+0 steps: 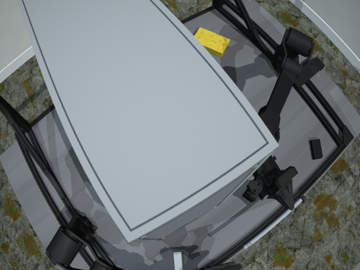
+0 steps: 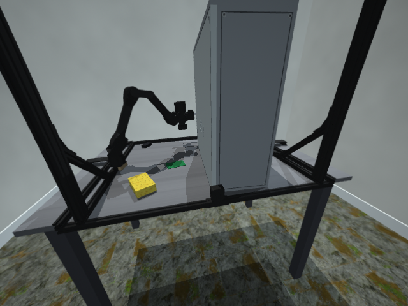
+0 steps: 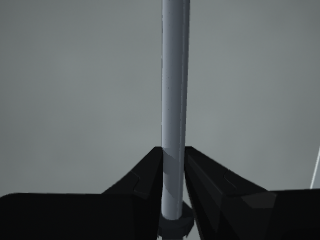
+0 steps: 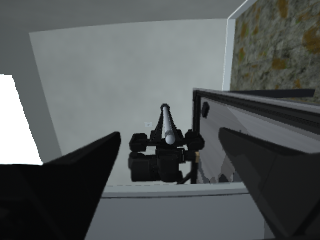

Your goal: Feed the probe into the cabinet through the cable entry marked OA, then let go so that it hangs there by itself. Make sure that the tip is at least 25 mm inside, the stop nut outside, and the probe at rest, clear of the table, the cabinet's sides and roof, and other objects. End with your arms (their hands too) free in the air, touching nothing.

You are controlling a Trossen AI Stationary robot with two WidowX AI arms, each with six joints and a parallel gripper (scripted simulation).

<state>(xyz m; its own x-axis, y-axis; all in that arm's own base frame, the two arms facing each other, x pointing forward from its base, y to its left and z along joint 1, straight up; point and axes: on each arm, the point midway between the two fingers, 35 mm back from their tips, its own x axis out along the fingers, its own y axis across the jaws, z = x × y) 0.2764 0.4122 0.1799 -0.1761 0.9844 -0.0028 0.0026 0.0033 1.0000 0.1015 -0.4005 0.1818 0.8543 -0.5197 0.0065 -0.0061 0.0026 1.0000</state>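
Right now the probe is 3 cm ahead of my left hand and 6 cm to the right of it.
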